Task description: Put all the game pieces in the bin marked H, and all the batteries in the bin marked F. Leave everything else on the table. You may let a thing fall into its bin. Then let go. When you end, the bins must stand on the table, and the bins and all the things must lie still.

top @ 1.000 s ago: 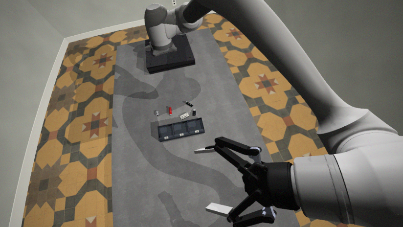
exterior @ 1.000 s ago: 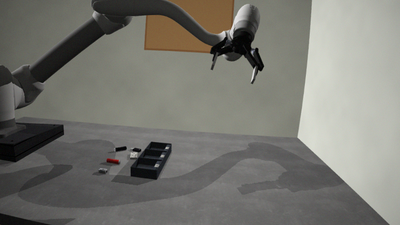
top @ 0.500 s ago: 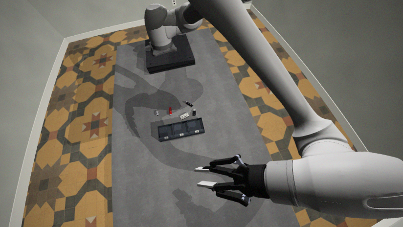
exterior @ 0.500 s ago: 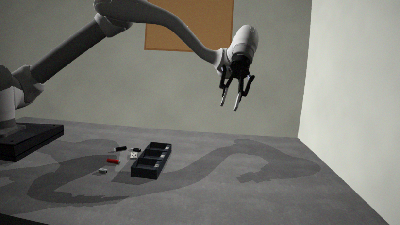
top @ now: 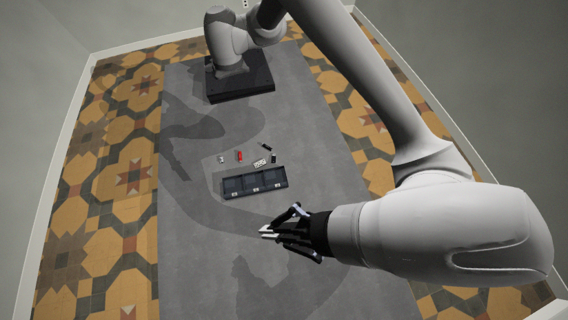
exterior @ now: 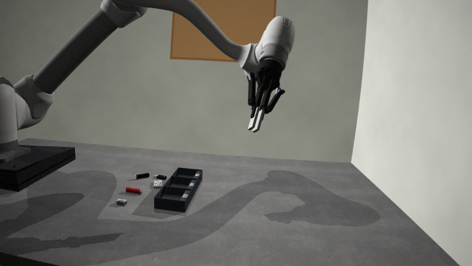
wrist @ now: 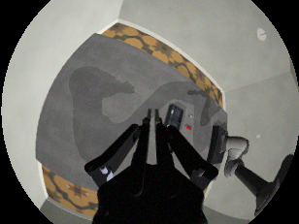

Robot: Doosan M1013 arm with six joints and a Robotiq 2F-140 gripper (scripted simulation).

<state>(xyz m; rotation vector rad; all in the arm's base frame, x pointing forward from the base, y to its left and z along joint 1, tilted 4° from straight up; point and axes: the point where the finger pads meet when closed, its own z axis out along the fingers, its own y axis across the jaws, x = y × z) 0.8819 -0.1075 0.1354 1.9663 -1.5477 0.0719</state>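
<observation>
Now: hand 210 mm past the black three-compartment bin and 210 mm above it. The rest, counted from my hand: black battery: 340 mm behind, 220 mm below, 110 mm to the left; then white domino: 280 mm behind, 220 mm below, 50 mm to the left; then red battery: 350 mm behind, 220 mm below, 20 mm to the right.
</observation>
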